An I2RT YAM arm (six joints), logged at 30 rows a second.
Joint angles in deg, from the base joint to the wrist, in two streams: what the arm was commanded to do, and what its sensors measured. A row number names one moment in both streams.
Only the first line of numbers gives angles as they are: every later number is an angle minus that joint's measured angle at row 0.
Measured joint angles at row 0:
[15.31 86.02 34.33 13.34 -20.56 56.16]
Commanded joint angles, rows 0 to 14:
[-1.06 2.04 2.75 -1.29 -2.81 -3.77]
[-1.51 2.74 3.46 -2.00 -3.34 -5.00]
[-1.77 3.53 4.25 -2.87 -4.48 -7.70]
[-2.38 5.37 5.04 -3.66 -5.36 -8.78]
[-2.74 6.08 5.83 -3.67 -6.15 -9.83]
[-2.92 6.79 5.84 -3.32 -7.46 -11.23]
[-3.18 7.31 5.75 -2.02 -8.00 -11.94]
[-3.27 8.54 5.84 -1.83 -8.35 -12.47]
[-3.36 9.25 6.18 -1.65 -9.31 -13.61]
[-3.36 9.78 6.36 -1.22 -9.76 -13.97]
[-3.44 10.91 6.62 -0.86 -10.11 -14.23]
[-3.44 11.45 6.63 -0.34 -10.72 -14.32]
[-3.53 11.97 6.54 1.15 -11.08 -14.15]
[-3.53 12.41 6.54 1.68 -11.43 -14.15]
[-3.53 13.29 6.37 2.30 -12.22 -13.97]
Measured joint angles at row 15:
[-3.56 10.97 5.57 0.40 -9.88 -11.12]
